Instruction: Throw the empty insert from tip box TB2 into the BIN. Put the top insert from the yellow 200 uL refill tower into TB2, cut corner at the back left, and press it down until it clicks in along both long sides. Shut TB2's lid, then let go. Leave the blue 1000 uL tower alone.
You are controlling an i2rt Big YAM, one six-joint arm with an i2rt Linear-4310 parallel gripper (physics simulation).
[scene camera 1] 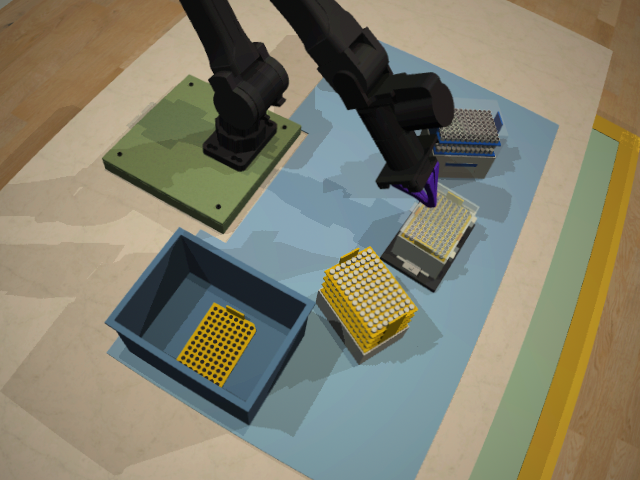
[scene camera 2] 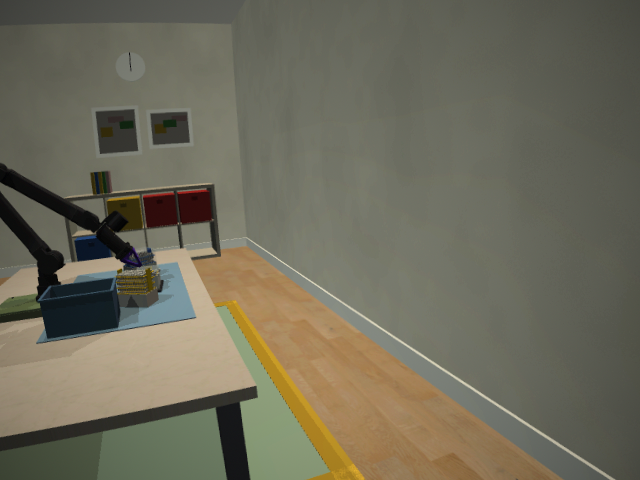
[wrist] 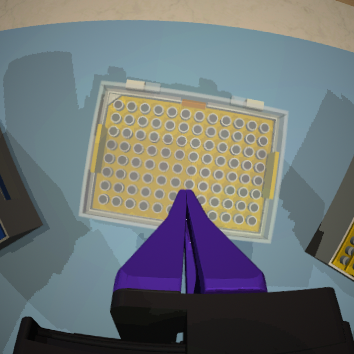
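Note:
Tip box TB2 (scene camera 1: pixel 424 256) stands on the mat. Its yellow insert (scene camera 1: pixel 436 227) (wrist: pixel 150 165), full of tips, lies inside under the clear lid (wrist: pixel 283 150). The lid lies over the box and looks shut; its latching is too small to tell. A cut corner shows at the upper left in the wrist view. My gripper (scene camera 1: pixel 433 204) (scene camera 2: pixel 140 265) (wrist: pixel 184 197) is shut and empty, its tips over one long side of the lid; contact cannot be told. The empty yellow insert (scene camera 1: pixel 219 343) lies in the bin (scene camera 1: pixel 281 361) (scene camera 2: pixel 82 315). The yellow refill tower (scene camera 1: pixel 369 289) (scene camera 2: pixel 133 281) stands beside TB2.
The blue 1000 uL tower (scene camera 1: pixel 465 149) (wrist: pixel 17 210) stands on TB2's other side, near my forearm. The bin's high walls stand beyond the yellow tower. The arm base sits on a green plate (scene camera 1: pixel 170 155) (scene camera 2: pixel 20 305). The blue mat (scene camera 1: pixel 361 413) (scene camera 2: pixel 170 310) lies under the boxes.

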